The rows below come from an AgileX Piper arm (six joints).
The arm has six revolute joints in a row. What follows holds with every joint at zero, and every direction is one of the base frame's. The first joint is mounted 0.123 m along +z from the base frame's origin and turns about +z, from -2.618 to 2.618 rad. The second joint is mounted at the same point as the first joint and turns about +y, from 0 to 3.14 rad. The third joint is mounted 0.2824 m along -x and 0.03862 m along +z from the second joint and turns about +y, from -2.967 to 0 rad. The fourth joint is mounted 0.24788 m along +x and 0.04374 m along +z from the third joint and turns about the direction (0.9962, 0, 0.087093), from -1.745 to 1.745 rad. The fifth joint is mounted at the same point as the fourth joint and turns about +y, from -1.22 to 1.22 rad. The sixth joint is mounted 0.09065 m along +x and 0.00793 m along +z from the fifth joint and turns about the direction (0.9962, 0, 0.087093), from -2.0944 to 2.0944 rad. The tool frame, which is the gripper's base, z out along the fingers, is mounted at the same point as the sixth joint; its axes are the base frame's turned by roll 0, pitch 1.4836 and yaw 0 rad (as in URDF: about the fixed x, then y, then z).
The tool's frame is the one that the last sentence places.
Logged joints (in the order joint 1, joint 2, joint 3, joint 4, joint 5, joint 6), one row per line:
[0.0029 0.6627 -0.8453 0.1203 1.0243 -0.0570]
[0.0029 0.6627 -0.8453 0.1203 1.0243 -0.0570]
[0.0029 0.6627 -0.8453 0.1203 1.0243 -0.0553]
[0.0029 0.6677 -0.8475 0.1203 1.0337 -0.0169]
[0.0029 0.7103 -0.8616 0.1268 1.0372 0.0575]
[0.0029 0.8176 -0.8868 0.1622 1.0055 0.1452]
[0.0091 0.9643 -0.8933 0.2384 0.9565 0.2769]
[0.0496 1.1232 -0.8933 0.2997 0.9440 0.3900]
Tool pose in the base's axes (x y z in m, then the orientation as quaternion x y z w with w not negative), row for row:
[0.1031 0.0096 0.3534 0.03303 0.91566 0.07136 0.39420]
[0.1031 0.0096 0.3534 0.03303 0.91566 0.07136 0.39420]
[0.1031 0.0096 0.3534 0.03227 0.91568 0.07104 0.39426]
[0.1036 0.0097 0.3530 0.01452 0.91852 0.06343 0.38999]
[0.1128 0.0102 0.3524 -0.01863 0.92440 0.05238 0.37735]
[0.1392 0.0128 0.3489 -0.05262 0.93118 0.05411 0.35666]
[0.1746 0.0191 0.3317 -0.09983 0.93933 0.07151 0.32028]
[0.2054 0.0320 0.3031 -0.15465 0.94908 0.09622 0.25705]
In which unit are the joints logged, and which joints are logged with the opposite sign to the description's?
The joints are logged in radians. Opposite sign: joint 6.
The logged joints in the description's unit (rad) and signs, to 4 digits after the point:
[0.0029 0.6627 -0.8453 0.1203 1.0243 0.0570]
[0.0029 0.6627 -0.8453 0.1203 1.0243 0.0570]
[0.0029 0.6627 -0.8453 0.1203 1.0243 0.0553]
[0.0029 0.6677 -0.8475 0.1203 1.0337 0.0169]
[0.0029 0.7103 -0.8616 0.1268 1.0372 -0.0575]
[0.0029 0.8176 -0.8868 0.1622 1.0055 -0.1452]
[0.0091 0.9643 -0.8933 0.2384 0.9565 -0.2769]
[0.0496 1.1232 -0.8933 0.2997 0.9440 -0.3900]

